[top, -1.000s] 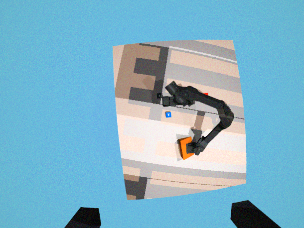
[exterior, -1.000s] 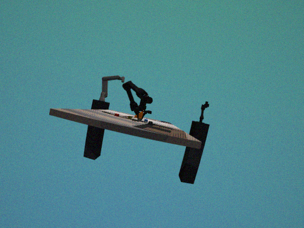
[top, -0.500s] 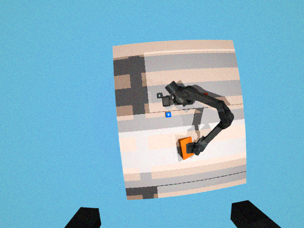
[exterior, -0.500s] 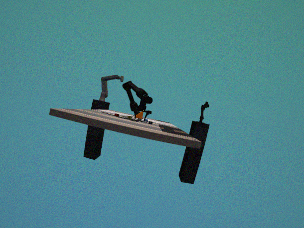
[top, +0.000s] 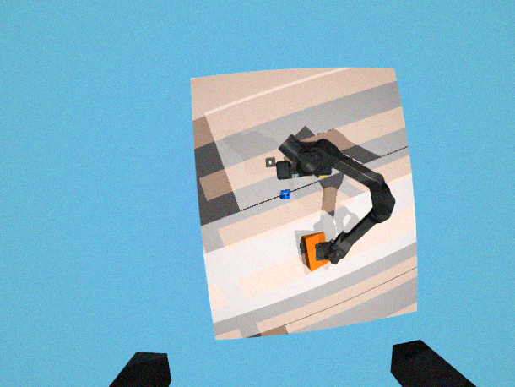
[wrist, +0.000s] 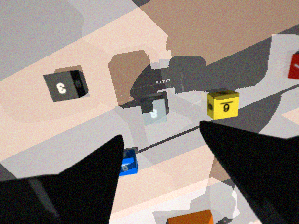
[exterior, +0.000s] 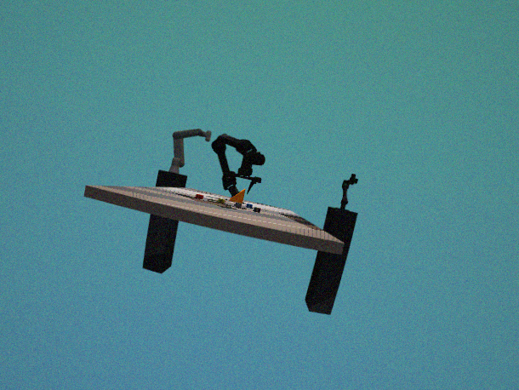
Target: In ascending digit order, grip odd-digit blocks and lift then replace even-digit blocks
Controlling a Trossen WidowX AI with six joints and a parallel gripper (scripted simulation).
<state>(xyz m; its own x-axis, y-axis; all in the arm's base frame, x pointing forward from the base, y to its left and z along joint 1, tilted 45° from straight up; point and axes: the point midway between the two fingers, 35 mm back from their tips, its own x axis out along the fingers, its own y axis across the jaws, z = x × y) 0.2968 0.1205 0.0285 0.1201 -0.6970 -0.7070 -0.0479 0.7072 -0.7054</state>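
Now: the blue block 8 cm behind my gripper tip, 6 cm to the left of it and 6 cm below it. The rest, counted from my gripper tip: yellow block: 1 cm behind, 9 cm to the right, 6 cm below; then dark block: 4 cm ahead, 11 cm to the left, 6 cm below; then red block: 3 cm ahead, 20 cm to the right, 6 cm below.
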